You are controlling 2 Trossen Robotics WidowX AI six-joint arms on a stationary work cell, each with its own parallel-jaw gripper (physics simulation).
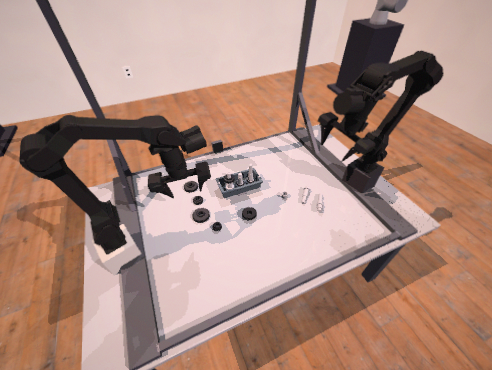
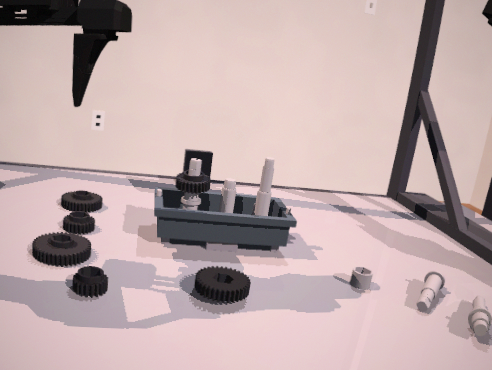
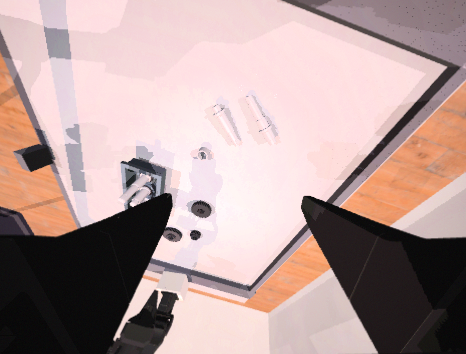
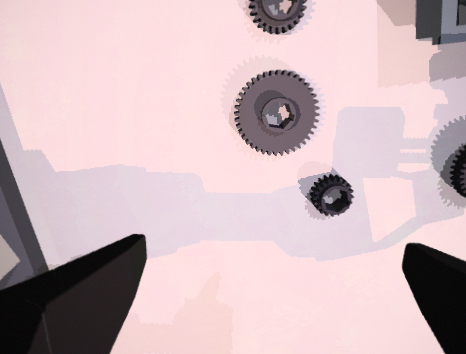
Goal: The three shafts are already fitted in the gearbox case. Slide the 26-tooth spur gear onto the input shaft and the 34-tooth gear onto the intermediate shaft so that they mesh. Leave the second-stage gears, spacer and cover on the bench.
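Frame: origin at the left arm's base, x up, y back, z right, level; millimetres.
Where they show: left gripper, fingertip midpoint: [image 1: 331, 152] [image 3: 238, 200]; right gripper, fingertip midpoint: [image 1: 187, 194] [image 2: 33, 105] [image 3: 154, 293] [image 4: 273, 251]; left arm's base at its link origin: [image 1: 366, 166]; right arm's base at its link origin: [image 1: 113, 242] [image 3: 170, 295].
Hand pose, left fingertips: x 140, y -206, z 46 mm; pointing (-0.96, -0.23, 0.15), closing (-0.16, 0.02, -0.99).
Observation:
Things, the pixels of their centre, and the offset from my left fingertips. "*": a spot on its surface instead.
- gearbox case at the middle of its body: [image 2: 220, 218] [image 3: 145, 191] [image 1: 239, 183] dx -219, dy -216, dz +251 mm
- toothed gear at a spot on its surface: [image 2: 192, 182] [image 1: 229, 180] * dx -168, dy -264, dz +246 mm
- middle shaft at a spot on its surface: [image 2: 229, 196] * dx -184, dy -213, dz +241 mm
- tall right shaft at a spot on its surface: [image 2: 263, 195] * dx -179, dy -170, dz +230 mm
- larger spur gear at the middle of its body: [image 2: 222, 286] [image 3: 201, 209] [image 1: 249, 213] dx -238, dy -271, dz +108 mm
- back gear at the middle of its body: [image 2: 81, 199] [image 1: 190, 186] dx -238, dy -381, dz +383 mm
- small gear at the middle of its body: [image 2: 79, 221] dx -238, dy -395, dz +295 mm
- large gear at the middle of its body: [image 4: 276, 114] [image 2: 61, 245] [image 3: 171, 235] [image 1: 200, 214] dx -238, dy -423, dz +221 mm
- narrow gear at the middle of its body: [image 4: 332, 196] [image 2: 90, 280] [image 3: 195, 235] dx -238, dy -402, dz +137 mm
- spacer ring at the middle of its body: [image 2: 361, 277] [image 3: 203, 153] dx -238, dy -94, dz +97 mm
The gearbox case [image 1: 242, 190] [image 2: 222, 230] [image 3: 162, 187] holds three upright shafts. A toothed gear [image 1: 229, 177] [image 2: 192, 182] sits around the leftmost shaft, above the case rim. The middle shaft [image 2: 229, 196] and the tall right shaft [image 2: 263, 195] carry no gear. A larger spur gear [image 1: 249, 214] [image 2: 222, 285] [image 3: 201, 209] lies flat on the bench in front of the case, apart from it. My right gripper [image 1: 186, 192] [image 4: 273, 251] is open and empty, raised left of the case. My left gripper [image 1: 334, 151] [image 3: 238, 200] is open and empty, high at the right.
Left of the case lie a back gear [image 1: 190, 186] [image 2: 81, 201], a small gear [image 2: 79, 222], a large gear [image 2: 61, 252] [image 4: 300, 135] and a narrow gear [image 2: 90, 281] [image 4: 332, 196]. A spacer ring [image 2: 361, 281] and two loose stepped parts [image 2: 431, 290] [image 2: 480, 317] lie at right.

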